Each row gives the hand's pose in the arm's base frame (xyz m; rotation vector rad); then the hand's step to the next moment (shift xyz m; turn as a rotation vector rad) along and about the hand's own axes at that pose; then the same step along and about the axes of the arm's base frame.
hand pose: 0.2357 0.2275 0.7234 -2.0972 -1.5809 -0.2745
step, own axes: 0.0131 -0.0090 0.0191 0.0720 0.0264 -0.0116
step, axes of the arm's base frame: -0.0070 0.0224 -0.0082 0.0485 0.0495 0.0348
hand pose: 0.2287 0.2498 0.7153 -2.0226 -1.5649 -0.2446
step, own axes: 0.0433 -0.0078 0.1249 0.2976 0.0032 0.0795
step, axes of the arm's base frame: -0.0183 0.1038 -0.0801 0.0771 0.2892 0.0728
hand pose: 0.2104 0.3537 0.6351 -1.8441 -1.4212 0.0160
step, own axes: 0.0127 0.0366 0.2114 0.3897 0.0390 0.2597
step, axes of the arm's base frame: -0.0613 0.1284 -0.1610 0.0587 0.4651 -0.0319
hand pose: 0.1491 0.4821 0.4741 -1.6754 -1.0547 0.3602
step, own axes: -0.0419 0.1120 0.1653 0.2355 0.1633 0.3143
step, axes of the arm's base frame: -0.0854 0.0655 -0.1733 -0.0081 0.3736 -0.2032
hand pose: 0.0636 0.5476 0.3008 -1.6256 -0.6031 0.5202
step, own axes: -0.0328 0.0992 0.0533 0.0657 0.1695 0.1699
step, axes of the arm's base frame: -0.0502 0.0090 -0.1056 -0.0438 0.1538 -0.1906
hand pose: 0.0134 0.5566 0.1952 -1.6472 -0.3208 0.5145
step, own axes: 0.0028 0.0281 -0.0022 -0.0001 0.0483 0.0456
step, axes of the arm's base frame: 0.0011 -0.0046 -0.0279 -0.0272 0.0322 -0.0513
